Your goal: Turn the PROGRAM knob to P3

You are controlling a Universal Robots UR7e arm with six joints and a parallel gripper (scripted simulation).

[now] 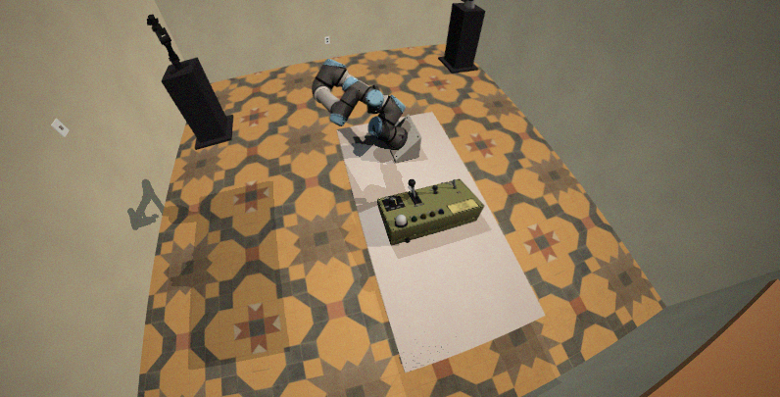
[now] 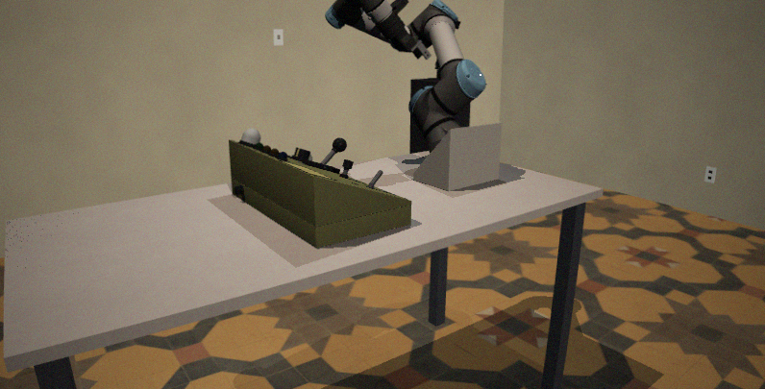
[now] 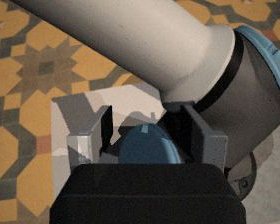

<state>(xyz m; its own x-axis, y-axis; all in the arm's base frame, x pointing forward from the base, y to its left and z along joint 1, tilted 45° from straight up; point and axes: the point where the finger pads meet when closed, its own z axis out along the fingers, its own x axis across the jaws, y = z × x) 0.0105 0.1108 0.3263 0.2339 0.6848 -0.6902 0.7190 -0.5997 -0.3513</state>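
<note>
Right now my hand is 410 mm short of the ball-topped lever, 90 mm to the right of it and 270 mm above it. Also, from my hand: black mode knob: 440 mm ahead, 200 mm to the left, 280 mm below; then thin lever: 440 mm ahead, 320 mm to the left, 290 mm below; then olive console: 470 mm ahead, 150 mm to the left, 300 mm below.
</note>
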